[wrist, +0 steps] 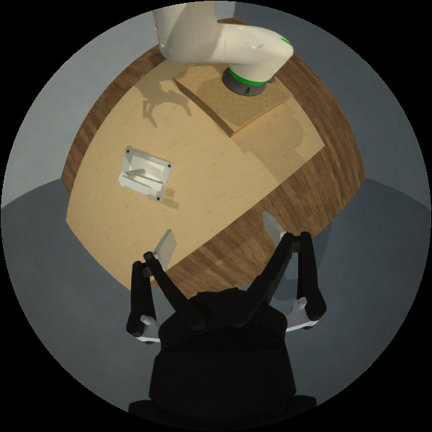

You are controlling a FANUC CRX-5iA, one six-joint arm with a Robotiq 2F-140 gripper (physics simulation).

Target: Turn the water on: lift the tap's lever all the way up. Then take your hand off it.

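The tap [156,184] is a small whitish fixture on a grey rectangular plate with dark screws at its corners, left of the middle of the wrist view. A pale rounded bar runs along its lower side, and a thinner slanted piece shows above the bar. I cannot tell for sure which part is the lever, nor its exact height. My gripper [217,228] is wide open and empty, below and to the right of the tap in the view, apart from it. Nothing touches the tap.
The tap sits on a light wooden board [210,175] on a darker wooden table [320,185]. A thick wooden block [215,102] under the white arm's base [245,82] stands at the top of the view. Shadows of the arm and gripper fall on the board.
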